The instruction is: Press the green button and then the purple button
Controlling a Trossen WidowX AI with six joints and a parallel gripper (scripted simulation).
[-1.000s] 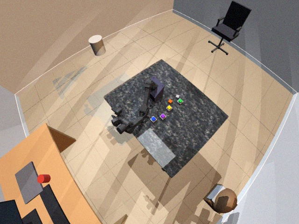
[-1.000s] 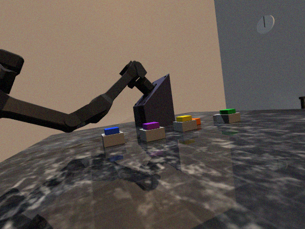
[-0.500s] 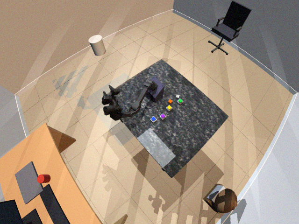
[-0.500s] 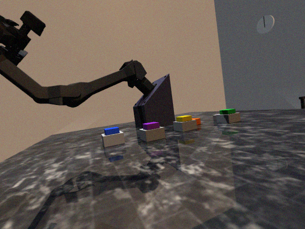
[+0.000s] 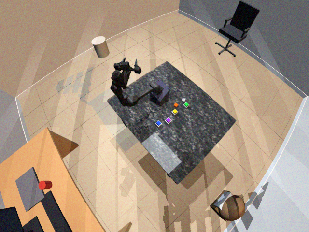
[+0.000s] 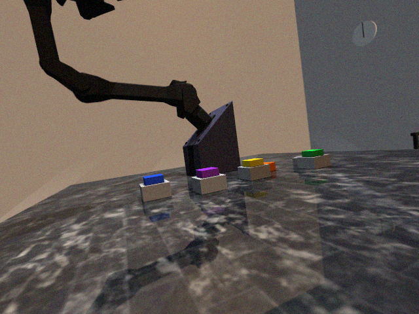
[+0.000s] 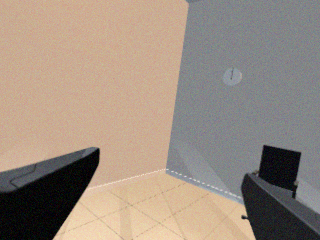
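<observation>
My gripper tip is now 540 mm above the green button, 370 mm short of it and 330 mm to the right of it. The rest, counted from my gripper tip: blue button (540 mm below, 340 mm ahead, 20 mm to the right); then purple button (540 mm below, 380 mm ahead, 70 mm to the left); then yellow button (540 mm below, 350 mm ahead, 180 mm to the left).
</observation>
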